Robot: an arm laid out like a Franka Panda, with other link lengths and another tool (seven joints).
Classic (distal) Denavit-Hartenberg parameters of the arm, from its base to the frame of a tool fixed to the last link. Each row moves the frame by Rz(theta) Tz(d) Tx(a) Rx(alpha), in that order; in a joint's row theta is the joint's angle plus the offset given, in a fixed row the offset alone. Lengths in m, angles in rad.
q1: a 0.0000  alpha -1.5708  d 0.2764  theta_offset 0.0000
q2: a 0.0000  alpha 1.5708  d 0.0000  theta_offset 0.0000
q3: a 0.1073  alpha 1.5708  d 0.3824  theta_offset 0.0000
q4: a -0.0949  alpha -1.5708  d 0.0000  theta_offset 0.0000
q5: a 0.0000  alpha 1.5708  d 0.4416  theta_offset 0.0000
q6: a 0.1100  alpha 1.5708  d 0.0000  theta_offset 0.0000
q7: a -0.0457  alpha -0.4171  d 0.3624  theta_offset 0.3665
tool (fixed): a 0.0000  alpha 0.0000  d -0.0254  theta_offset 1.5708
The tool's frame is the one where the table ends.
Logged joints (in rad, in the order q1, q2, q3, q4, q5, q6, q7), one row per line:
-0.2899, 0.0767, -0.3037, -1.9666, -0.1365, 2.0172, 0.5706
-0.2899, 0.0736, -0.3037, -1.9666, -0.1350, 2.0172, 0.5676
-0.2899, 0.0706, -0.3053, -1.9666, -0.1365, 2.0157, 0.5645
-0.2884, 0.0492, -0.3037, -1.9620, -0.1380, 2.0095, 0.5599
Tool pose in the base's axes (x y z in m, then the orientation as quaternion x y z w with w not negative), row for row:
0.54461, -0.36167, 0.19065, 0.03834, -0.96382, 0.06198, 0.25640
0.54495, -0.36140, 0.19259, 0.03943, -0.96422, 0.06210, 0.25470
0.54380, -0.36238, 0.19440, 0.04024, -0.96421, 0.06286, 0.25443
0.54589, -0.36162, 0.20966, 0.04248, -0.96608, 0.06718, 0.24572
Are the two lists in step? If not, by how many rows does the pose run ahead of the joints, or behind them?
They are in step.
